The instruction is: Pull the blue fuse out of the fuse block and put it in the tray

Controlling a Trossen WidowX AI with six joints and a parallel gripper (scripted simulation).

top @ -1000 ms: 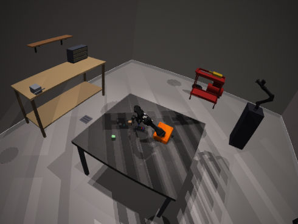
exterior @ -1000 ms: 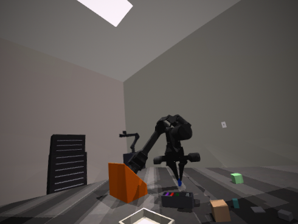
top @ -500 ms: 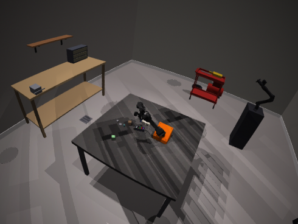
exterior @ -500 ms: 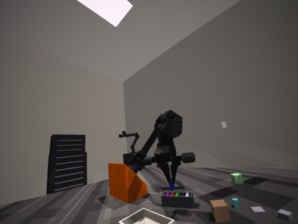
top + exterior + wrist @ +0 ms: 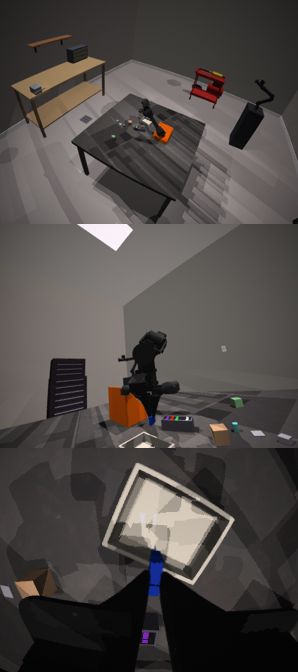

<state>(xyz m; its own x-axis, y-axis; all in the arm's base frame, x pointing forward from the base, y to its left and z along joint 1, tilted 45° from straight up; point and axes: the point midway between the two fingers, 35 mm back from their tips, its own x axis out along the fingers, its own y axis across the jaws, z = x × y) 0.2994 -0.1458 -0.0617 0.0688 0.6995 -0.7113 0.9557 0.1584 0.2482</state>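
The white tray is 10 cm below my gripper tip, 3 cm to the right of it and 1 cm behind it. From my gripper tip the other things lie so: blue fuse (1 cm below).
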